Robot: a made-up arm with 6 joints.
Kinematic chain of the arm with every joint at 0, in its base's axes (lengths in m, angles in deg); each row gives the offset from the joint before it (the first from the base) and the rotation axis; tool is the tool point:
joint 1: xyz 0 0 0.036 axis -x
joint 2: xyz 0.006 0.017 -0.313 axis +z
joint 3: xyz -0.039 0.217 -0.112 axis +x
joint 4: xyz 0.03 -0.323 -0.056 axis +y
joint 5: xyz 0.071 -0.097 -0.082 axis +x
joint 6: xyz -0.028 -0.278 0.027 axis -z
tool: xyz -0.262 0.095 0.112
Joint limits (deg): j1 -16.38..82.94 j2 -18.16..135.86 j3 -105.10..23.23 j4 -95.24..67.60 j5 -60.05..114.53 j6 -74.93..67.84
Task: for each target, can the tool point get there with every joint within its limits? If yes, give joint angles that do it. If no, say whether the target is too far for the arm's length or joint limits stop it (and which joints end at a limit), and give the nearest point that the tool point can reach.
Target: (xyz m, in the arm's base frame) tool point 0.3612 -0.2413 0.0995
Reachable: yes | joints 7.53 97.13 -71.37 10.80 81.09 -24.51
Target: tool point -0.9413 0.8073 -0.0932
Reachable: no: joint limits stop it (at a limit: joint 3, joint 6) | nearest point -0.5548 0.4848 -0.0416 | short by 0.506 m
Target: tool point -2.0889 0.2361 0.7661
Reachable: no: too far | nearest point -0.6886 0.0972 0.2542 | short by 1.497 m
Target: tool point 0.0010 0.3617 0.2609
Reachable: yes | joints 17.61 0.30 -73.23 42.13 -29.12 -46.63
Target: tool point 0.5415 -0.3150 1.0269
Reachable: no: joint limits stop it (at a limit: joint 1, joint 6) | nearest point 0.3492 -0.3386 0.6480 | short by 0.426 m
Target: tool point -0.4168 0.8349 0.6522
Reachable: no: joint limits stop it (at a limit: joint 1, joint 3, joint 6) | nearest point -0.2749 0.5655 0.4288 | short by 0.378 m
